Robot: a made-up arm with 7 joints. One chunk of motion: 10 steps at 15 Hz.
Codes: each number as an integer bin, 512 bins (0 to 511) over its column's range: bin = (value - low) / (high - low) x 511, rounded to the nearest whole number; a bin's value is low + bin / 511 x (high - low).
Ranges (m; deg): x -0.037..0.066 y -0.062..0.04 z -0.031..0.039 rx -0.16..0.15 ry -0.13..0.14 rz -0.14..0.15
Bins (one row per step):
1: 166 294 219 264 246 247
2: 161 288 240 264 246 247
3: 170 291 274 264 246 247
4: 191 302 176 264 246 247
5: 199 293 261 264 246 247
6: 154 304 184 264 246 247
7: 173 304 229 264 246 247
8: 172 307 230 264 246 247
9: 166 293 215 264 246 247
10: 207 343 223 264 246 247
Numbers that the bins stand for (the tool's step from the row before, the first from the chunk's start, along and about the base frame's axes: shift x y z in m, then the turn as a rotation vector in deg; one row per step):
1: -0.00354 -0.00332 -0.00100 0.000 0.000 0.000
2: -0.00455 -0.00451 0.00188 0.000 0.000 0.000
3: -0.00273 -0.00391 0.00653 0.000 0.000 0.000
4: 0.00150 -0.00172 -0.00689 0.000 0.000 0.000
5: 0.00311 -0.00351 0.00475 0.000 0.000 0.000
6: -0.00596 -0.00132 -0.00579 0.000 0.000 0.000
7: -0.00213 -0.00132 0.00037 0.000 0.000 0.000
8: -0.00233 -0.00072 0.00051 0.000 0.000 0.000
9: -0.00354 -0.00351 -0.00155 0.000 0.000 0.000
10: 0.00472 0.00647 -0.00045 0.000 0.000 0.000

